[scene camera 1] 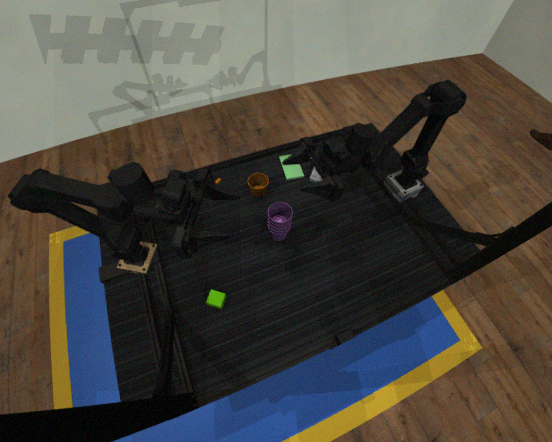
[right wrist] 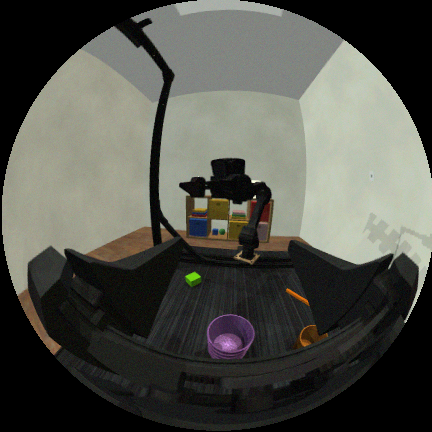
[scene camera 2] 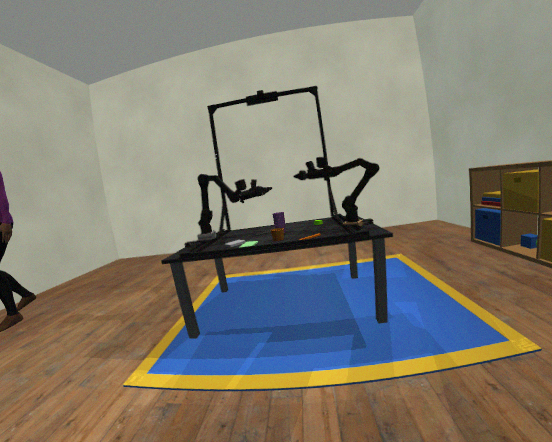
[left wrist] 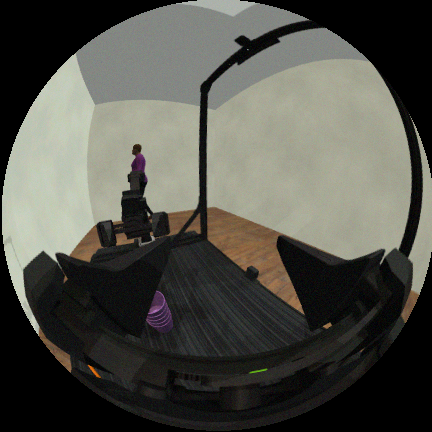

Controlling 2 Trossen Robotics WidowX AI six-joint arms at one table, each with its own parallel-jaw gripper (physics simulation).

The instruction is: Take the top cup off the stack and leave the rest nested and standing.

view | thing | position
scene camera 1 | my right gripper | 291, 175
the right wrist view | my left gripper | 191, 183
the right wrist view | my right gripper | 237, 244
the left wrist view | my left gripper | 224, 241
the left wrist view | my right gripper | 131, 237
